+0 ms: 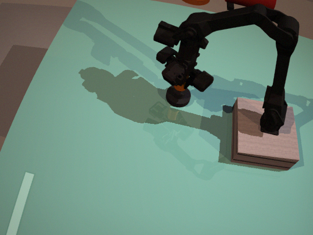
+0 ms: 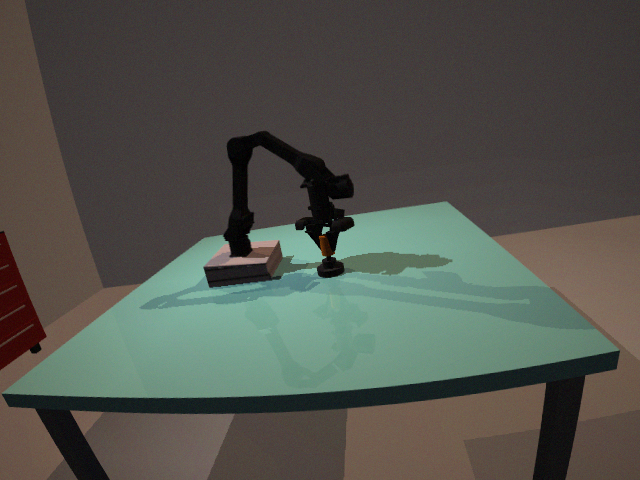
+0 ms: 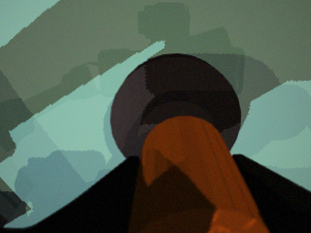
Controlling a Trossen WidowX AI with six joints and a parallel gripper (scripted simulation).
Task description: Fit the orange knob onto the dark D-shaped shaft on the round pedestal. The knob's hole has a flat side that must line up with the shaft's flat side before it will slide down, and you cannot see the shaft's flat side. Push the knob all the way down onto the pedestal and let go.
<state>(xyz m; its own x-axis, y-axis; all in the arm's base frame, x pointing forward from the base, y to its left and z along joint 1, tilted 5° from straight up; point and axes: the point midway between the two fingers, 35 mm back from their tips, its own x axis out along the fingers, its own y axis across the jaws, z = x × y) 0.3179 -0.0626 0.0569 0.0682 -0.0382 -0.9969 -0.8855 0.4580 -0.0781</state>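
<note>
Now: the orange knob 20 mm above my gripper tip. From my gripper tip the other things lie so: dark round pedestal (40 mm below).
</note>
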